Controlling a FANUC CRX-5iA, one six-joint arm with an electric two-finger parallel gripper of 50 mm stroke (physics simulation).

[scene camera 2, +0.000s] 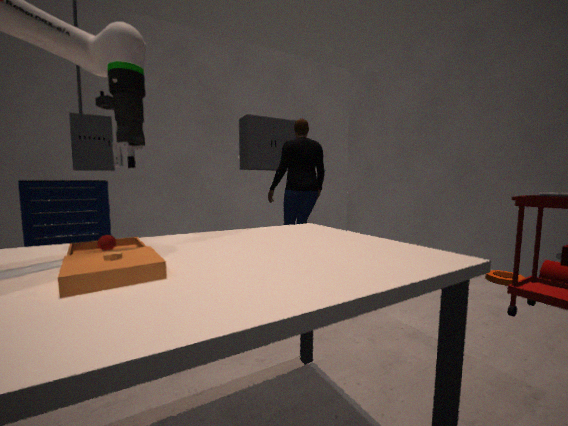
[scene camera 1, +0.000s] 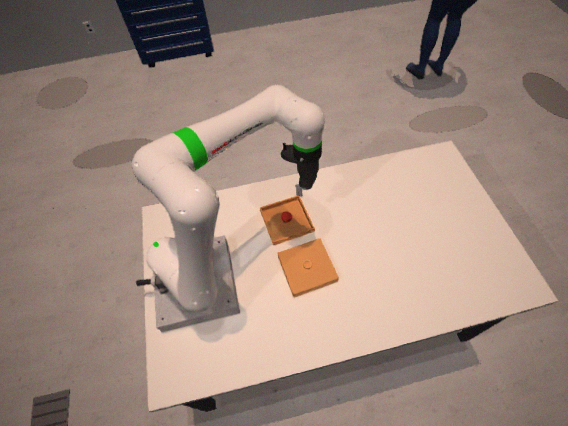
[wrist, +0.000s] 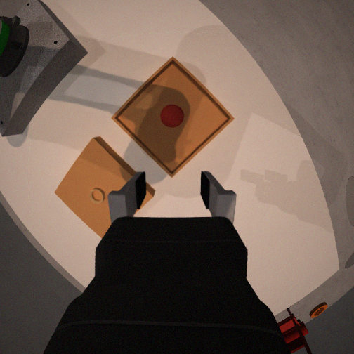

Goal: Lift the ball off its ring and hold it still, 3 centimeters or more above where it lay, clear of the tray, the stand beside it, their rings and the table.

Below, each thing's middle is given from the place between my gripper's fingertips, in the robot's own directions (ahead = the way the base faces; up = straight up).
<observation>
The orange tray (scene camera 1: 300,224) is 70 mm behind my hand, 30 mm to the left of it and 250 mm below it. Also, from my hand: orange stand (scene camera 2: 84,273) (210 mm to the right, 240 mm below).
</observation>
